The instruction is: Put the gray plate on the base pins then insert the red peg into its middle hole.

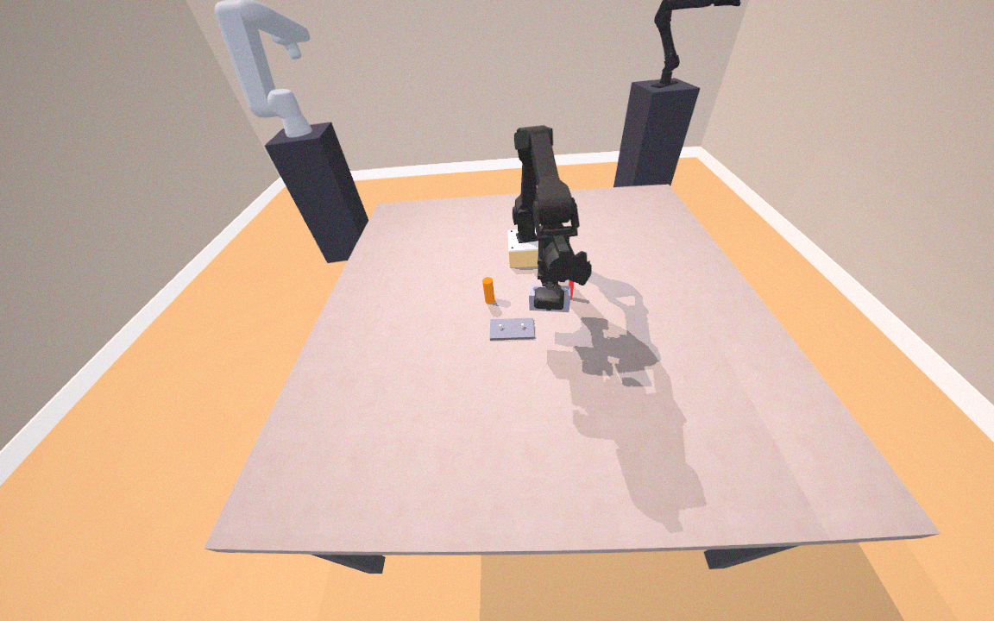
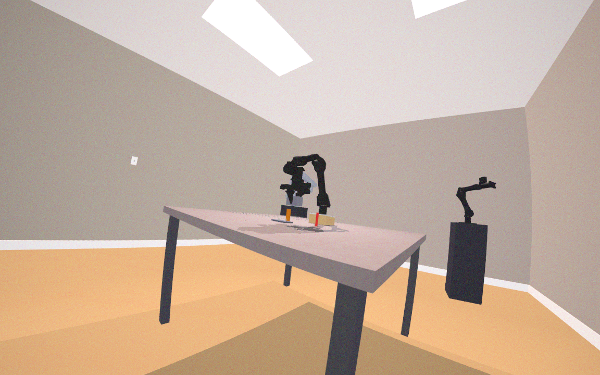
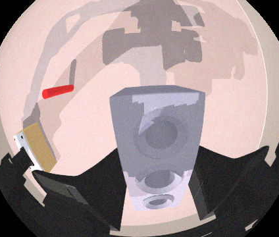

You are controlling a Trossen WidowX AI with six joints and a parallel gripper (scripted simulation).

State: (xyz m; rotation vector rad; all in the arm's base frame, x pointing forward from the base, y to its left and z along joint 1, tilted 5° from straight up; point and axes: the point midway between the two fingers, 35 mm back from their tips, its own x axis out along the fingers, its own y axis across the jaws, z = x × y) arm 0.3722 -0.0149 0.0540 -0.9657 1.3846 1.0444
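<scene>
Now: gripper tip 10 cm above the base, 9 cm to the left of it and 3 cm past it. The rest, counted from my gripper tip: orange cylinder 16 cm behind, 14 cm to the right, 7 cm below; gray plate 3 cm above; red peg 12 cm behind, 10 cm to the left, 7 cm below.
</scene>
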